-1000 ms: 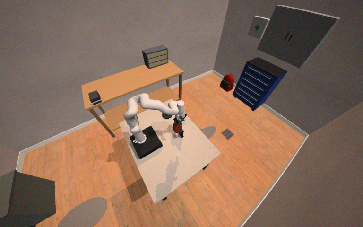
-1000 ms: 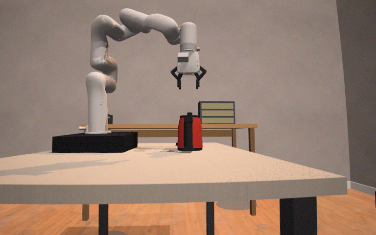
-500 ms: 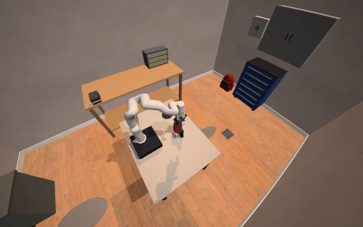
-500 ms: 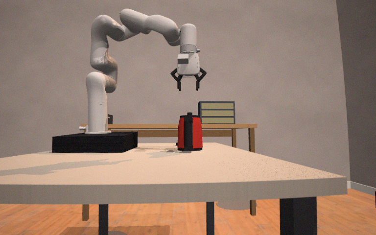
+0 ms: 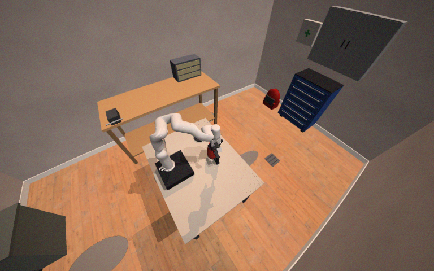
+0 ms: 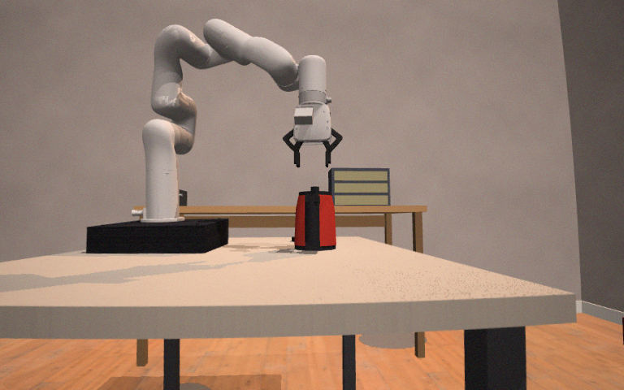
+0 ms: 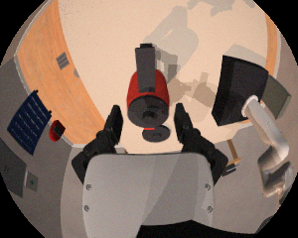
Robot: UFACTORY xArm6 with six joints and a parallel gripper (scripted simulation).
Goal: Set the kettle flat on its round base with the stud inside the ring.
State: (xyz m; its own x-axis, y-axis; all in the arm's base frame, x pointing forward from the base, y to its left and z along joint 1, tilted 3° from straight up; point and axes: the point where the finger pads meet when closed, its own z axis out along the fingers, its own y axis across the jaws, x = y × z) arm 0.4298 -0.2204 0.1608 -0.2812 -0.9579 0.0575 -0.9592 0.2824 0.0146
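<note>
The red kettle lies 150 mm below my hand, 30 mm to the left of it and 10 mm ahead of it. From my hand the other things lie so: black round base 360 mm to the left, 230 mm below, 70 mm ahead.
</note>
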